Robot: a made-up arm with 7 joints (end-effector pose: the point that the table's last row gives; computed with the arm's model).
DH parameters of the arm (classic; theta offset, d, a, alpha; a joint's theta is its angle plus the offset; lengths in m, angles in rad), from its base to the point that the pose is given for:
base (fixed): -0.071 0 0 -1.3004
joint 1: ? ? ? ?
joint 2: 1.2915 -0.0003 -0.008 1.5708
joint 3: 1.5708 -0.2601 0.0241 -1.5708
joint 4: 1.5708 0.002 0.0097 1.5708
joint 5: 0 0.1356 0.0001 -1.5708
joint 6: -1.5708 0 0.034 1.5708
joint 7: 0 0.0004 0 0
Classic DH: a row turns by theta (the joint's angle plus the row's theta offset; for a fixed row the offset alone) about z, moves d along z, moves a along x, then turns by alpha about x.
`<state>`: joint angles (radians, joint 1 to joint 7).
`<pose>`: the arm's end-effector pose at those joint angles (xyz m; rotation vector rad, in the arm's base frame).
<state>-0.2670 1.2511 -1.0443 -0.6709 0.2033 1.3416 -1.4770</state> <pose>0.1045 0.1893 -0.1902 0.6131 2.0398 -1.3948</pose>
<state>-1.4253 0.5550 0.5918 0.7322 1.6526 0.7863 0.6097</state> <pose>0.3733 0.2232 0.0229 1.3061 0.1723 1.8288</pose>
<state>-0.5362 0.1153 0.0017 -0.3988 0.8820 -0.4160 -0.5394</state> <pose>0.2309 0.0339 -0.1443 1.2261 -0.7948 -0.4754</pose>
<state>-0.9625 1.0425 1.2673 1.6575 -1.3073 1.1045 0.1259</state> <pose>0.2477 0.3526 -0.1316 -2.0109 0.2974 0.0412</pose>
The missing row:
joint 1: -1.3111 0.0424 -0.0154 -1.5708
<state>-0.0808 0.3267 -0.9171 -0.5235 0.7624 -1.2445 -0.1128</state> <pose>0.0342 -0.0128 -0.2162 0.1389 -1.6572 -1.3111</pose>
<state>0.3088 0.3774 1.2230 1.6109 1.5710 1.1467 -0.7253</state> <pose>-0.2357 0.2133 -0.2974 0.5130 -2.9448 -0.3322</pose>
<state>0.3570 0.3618 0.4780 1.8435 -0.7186 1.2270 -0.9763</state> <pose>-0.2552 0.1447 -0.2912 -2.3404 1.3589 1.2999</pose>
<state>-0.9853 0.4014 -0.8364 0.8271 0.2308 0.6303 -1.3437</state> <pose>0.3451 0.0647 -0.2468 0.6819 1.4609 -1.2783</pose>
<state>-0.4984 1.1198 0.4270 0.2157 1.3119 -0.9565 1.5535</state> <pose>0.2270 0.3083 -0.0399 1.3735 -1.9238 0.3536</pose>
